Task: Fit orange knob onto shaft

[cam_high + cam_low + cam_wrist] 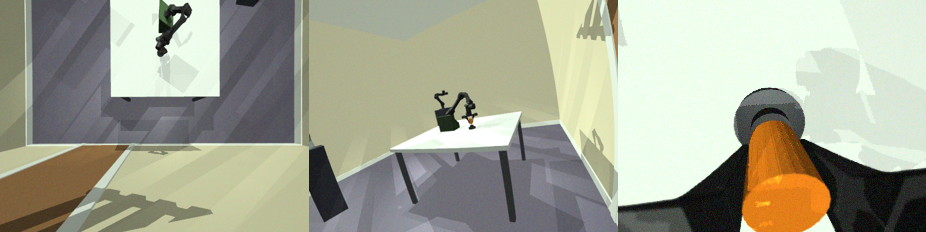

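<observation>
My gripper tip is now 30 mm below the orange knob. From my gripper tip the other things lie so: pedestal 40 mm below.
</observation>
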